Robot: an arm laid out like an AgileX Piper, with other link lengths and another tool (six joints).
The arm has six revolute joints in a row. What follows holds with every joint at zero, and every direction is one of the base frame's. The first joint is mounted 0.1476 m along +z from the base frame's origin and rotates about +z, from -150 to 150 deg. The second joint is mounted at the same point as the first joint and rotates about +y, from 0 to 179.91 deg. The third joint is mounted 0.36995 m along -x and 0.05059 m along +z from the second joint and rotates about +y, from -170 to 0 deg. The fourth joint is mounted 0.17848 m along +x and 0.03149 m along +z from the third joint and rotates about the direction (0.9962, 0, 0.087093), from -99.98 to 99.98 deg. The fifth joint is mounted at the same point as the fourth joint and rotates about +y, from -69.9 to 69.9 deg. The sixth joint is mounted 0.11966 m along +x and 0.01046 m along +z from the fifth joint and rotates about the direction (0.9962, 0, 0.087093), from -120 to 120 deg. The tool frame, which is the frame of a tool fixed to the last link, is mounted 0.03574 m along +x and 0.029 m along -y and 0.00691 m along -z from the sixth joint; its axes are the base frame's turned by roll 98.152, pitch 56.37 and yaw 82.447 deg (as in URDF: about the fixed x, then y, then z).
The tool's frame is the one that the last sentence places.
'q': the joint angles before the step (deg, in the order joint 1, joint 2, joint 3, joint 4, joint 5, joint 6). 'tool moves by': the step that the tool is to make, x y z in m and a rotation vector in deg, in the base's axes. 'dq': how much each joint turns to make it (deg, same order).
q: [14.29, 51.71, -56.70, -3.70, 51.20, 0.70]
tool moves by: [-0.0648, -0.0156, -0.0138, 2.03, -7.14, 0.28]
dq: [0.03, -13.73, 5.20, 0.46, 1.10, -0.33]
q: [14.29, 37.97, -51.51, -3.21, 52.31, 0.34]
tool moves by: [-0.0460, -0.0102, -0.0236, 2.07, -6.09, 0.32]
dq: [0.00, -11.32, 4.67, 0.68, 0.23, -0.15]
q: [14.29, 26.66, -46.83, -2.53, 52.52, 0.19]
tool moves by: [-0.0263, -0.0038, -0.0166, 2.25, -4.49, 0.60]
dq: [0.00, -7.34, 2.29, 1.26, 0.14, -0.05]
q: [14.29, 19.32, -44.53, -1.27, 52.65, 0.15]
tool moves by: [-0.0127, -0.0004, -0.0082, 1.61, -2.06, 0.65]
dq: [0.01, -3.56, 0.62, 1.23, 0.54, 0.01]
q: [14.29, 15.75, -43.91, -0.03, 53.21, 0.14]
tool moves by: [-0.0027, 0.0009, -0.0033, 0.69, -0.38, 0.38]
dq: [0.01, -0.91, 0.47, 0.68, -0.11, 0.01]
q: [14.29, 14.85, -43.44, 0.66, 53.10, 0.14]
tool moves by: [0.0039, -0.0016, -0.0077, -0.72, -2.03, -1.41]
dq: [-0.64, -1.06, 3.60, -1.43, -4.34, 0.02]
